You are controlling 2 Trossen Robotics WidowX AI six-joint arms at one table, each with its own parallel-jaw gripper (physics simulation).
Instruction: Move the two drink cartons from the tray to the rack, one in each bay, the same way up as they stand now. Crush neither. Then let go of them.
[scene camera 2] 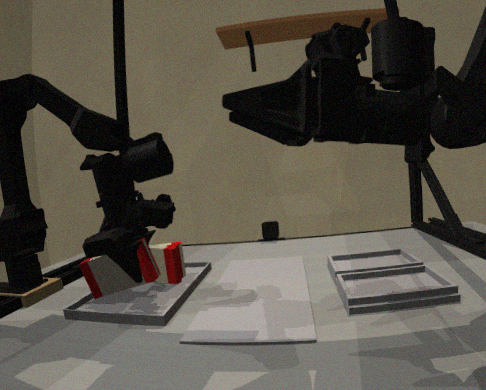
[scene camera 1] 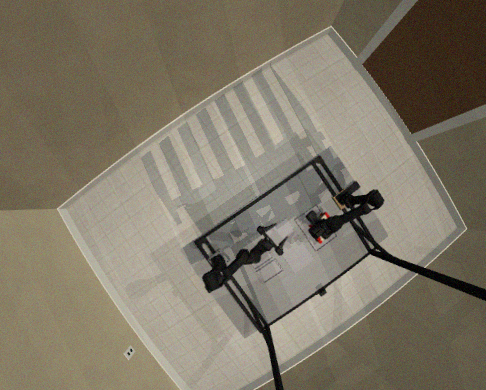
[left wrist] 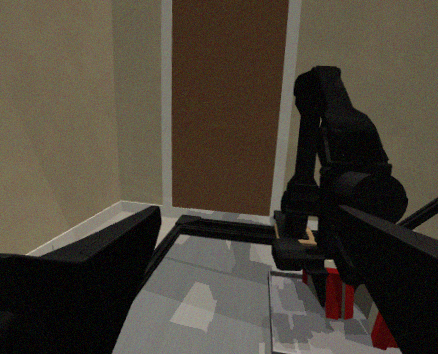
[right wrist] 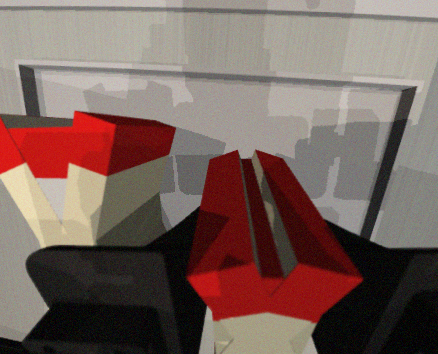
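Observation:
Both cartons have red ends and cream, pinched-in sides. My right gripper is shut on one carton, held tilted over the tray. Its exact clearance from the tray is unclear. The other carton stands upright in the tray, beside the held one. My left gripper is open and empty, high above the table. The two-bay rack is at the right in scene camera 2; both bays are empty.
A flat pale board lies between the tray and the rack. A black frame runs around the table. A small black block is at the table edge. A wooden shelf is on the wall.

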